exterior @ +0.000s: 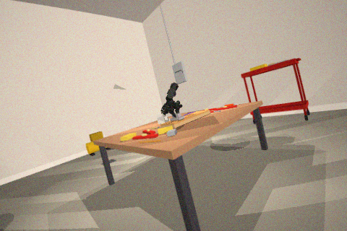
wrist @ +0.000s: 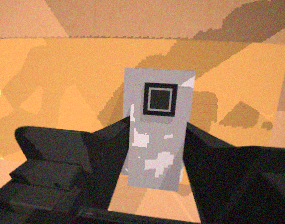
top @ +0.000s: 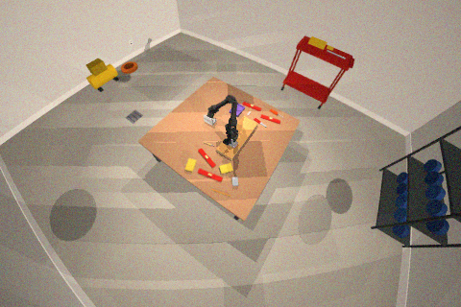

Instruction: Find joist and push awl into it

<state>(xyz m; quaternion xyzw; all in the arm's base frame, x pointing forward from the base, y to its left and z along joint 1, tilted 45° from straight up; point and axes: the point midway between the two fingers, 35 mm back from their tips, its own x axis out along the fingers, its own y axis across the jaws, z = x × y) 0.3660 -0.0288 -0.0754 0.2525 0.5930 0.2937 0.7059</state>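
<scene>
Right now my gripper tip is 410 mm to the right of the purple flat tray, 260 mm past it and 50 mm above it. Round my gripper tip: grey stud finder (20 mm above, 10 mm ahead); then small grey block (270 mm to the right, 270 mm ahead, 50 mm below); then awl (160 mm behind, 140 mm to the right, 60 mm below).
</scene>
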